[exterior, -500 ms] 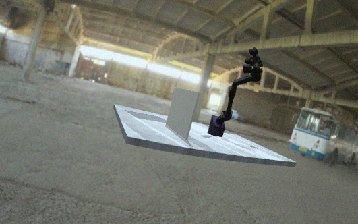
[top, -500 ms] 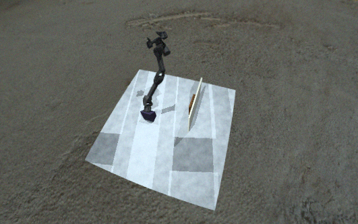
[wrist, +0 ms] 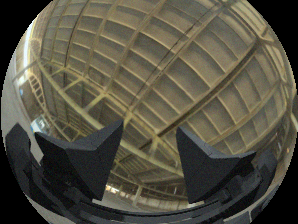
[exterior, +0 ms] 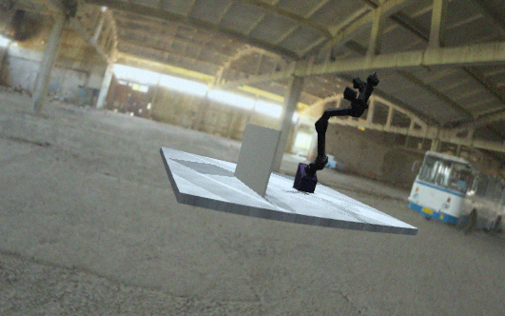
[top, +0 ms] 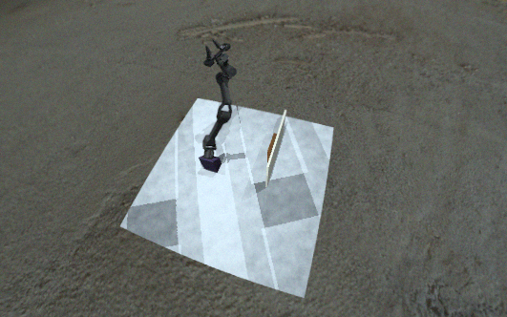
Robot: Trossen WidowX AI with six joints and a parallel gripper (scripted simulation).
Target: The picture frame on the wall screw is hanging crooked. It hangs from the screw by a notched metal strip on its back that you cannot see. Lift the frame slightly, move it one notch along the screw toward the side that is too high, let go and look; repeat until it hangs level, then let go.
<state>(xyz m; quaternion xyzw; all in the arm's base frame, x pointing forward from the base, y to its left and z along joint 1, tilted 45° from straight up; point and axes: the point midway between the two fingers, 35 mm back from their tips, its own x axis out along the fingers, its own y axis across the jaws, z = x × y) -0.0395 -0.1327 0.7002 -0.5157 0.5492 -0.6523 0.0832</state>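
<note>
Right now the picture frame is 59 cm below my gripper tip, 44 cm ahead of it and 25 cm to the right of it. Also, from my gripper tip: wall panel 60 cm below, 45 cm ahead, 25 cm to the right.
</note>
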